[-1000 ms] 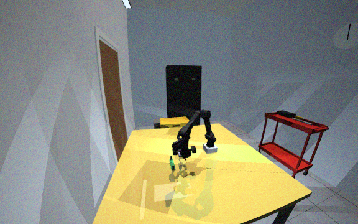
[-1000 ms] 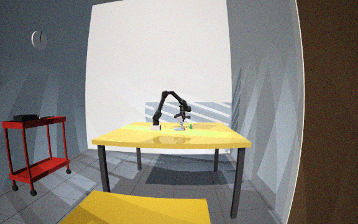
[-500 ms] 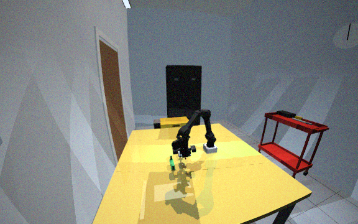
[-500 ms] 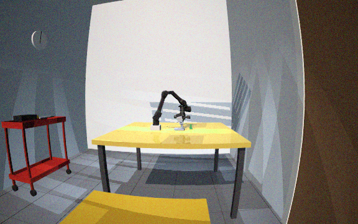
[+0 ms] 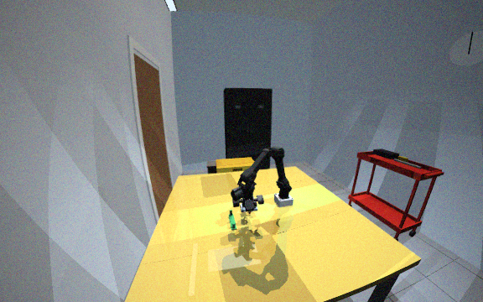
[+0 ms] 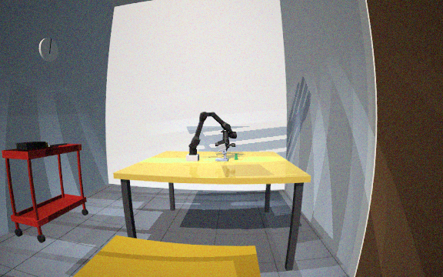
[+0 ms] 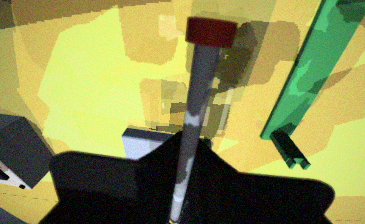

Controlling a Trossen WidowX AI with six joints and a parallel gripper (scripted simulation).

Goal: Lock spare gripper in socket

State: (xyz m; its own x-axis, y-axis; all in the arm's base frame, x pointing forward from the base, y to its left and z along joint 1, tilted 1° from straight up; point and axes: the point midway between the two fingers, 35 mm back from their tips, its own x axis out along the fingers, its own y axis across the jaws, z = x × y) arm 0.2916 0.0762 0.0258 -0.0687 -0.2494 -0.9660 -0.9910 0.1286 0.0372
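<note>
My gripper tip is 80 mm to the left of the mount and 20 mm past it. Round my gripper tip: green bracket: 110 mm ahead, 30 mm to the left, 20 mm below; then spare gripper: 80 mm to the right, 80 mm above, 20 mm behind.
</note>
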